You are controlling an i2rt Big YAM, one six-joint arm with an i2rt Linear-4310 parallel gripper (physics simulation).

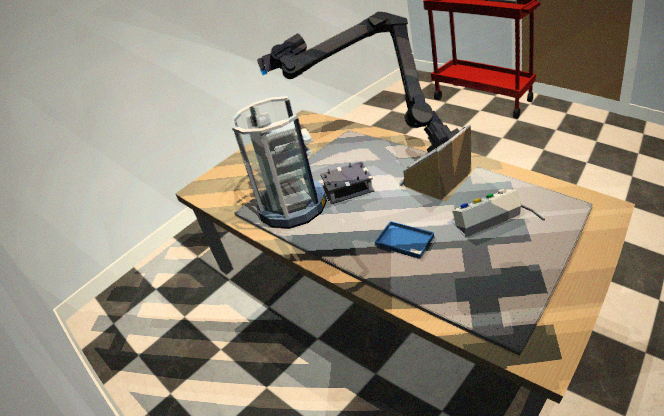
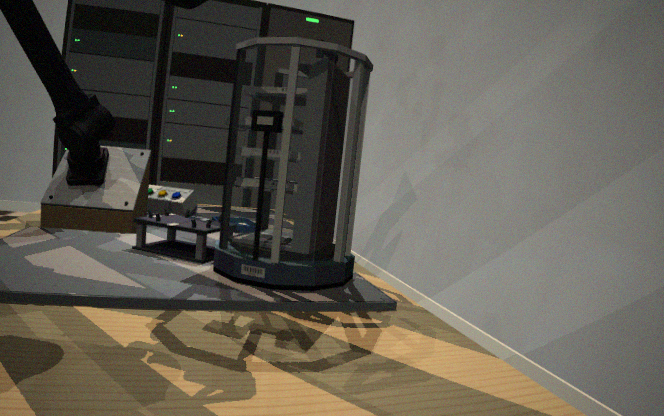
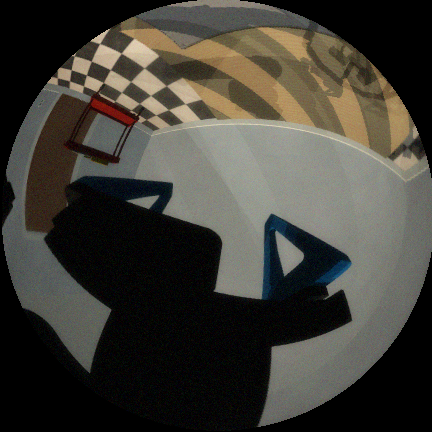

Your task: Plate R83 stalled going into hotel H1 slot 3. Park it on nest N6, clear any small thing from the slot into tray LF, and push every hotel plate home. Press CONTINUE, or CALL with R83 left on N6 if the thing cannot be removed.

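Frame: origin at the arm's base, x back, y left, z down, level; metres.
Seen in the pictures: gripper, fingertip midpoint: [image 1: 276, 66] [image 3: 220, 203]; arm's base, link origin: [image 1: 444, 141] [image 2: 88, 167].
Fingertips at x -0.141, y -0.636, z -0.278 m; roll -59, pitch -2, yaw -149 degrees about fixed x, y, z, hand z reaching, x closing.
Pixels of each thing's top centre, then the offset from my fingertips to it. "*": a spot on its surface instead.
- pale piece, surface spot: [image 1: 306, 135] * dx -0.199, dy +0.311, dz +0.150 m
- blue tray, top centre: [image 2: 235, 221] [image 1: 404, 237] dx -0.243, dy +0.698, dz +0.396 m
- button box, top centre: [image 1: 487, 197] [image 2: 160, 186] dx -0.023, dy +0.881, dz +0.330 m
- dark post with a framed label, surface spot: [image 2: 265, 121] * dx -0.209, dy +0.137, dz +0.163 m
The round, clear-walled hotel [image 1: 292, 219] [image 2: 300, 274] stands on a dark blue base and holds several stacked pale plates. A pale piece [image 1: 306, 135] sticks out past its right post, high up. Slot and plate labels cannot be read, so I cannot tell R83 or see a small thing in slot 3. A dark low stand with small pegs [image 1: 347, 176] [image 2: 182, 223], seemingly the nest, stands beside the hotel with no plate on it. The blue tray [image 1: 404, 239] lies nearer the table's front edge. The button box [image 1: 487, 212] is at the right. My gripper [image 1: 262, 69] [image 3: 220, 203] is open, empty, high above the hotel.
The arm's brown wedge mount [image 1: 440, 170] [image 2: 95, 216] stands behind the tray. A dark post with a framed label [image 2: 265, 121] stands at the hotel's side. A cable trails from the button box. A red cart [image 1: 482, 82] [image 3: 114, 111] stands beyond the table; dark cabinets [image 2: 112, 105] stand behind.
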